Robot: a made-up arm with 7 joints.
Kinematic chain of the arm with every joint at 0, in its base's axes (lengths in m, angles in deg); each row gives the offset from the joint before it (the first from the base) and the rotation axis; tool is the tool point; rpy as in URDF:
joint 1: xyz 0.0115 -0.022 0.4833 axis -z
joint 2: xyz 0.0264 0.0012 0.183 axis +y
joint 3: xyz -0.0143 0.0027 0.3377 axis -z
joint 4: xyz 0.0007 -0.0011 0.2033 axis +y
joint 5: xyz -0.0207 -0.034 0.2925 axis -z
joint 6: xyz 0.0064 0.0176 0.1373 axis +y
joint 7: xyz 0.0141 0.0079 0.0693 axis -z
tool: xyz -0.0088 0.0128 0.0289 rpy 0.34 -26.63 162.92
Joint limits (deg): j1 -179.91..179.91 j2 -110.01..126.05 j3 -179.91..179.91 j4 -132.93..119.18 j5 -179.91..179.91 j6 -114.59..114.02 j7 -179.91..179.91
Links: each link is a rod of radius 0.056 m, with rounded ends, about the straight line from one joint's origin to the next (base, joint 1, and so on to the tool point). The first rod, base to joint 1, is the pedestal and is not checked.
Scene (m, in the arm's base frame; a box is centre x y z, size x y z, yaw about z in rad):
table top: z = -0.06
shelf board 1: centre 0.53 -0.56 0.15 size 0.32 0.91 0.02 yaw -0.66
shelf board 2: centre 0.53 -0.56 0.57 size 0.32 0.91 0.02 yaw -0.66
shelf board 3: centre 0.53 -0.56 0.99 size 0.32 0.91 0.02 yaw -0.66
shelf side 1: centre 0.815 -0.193 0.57 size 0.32 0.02 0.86 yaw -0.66
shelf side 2: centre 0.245 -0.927 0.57 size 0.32 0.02 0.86 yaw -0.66
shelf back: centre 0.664 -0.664 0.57 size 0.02 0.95 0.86 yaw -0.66
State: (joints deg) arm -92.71 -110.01 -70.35 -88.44 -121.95 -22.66 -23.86
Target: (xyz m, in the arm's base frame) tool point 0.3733 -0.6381 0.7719
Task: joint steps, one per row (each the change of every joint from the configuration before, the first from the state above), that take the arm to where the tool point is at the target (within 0.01 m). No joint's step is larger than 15 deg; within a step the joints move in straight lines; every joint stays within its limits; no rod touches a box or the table.
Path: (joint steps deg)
1: 6.02 1.18 6.15 -10.43 1.01 1.57 0.21
2: 6.03 1.17 6.14 -10.44 1.01 1.56 0.21
3: 6.02 1.18 6.15 -10.43 1.02 1.57 0.20
4: 6.87 2.02 -11.96 -0.64 -0.08 -2.68 -0.06
5: 6.88 2.02 -11.97 -0.63 -0.08 -2.69 -0.07
6: 6.87 2.03 -11.96 -0.63 -0.07 -2.68 -0.06
7: 6.87 2.02 -11.97 -0.63 -0.08 -2.68 -0.06
8: -9.36 2.82 1.98 11.42 -1.06 0.52 -0.16
9: -9.36 2.83 1.99 11.42 -1.07 0.53 -0.16
10: -9.36 2.82 1.98 11.42 -1.06 0.53 -0.16

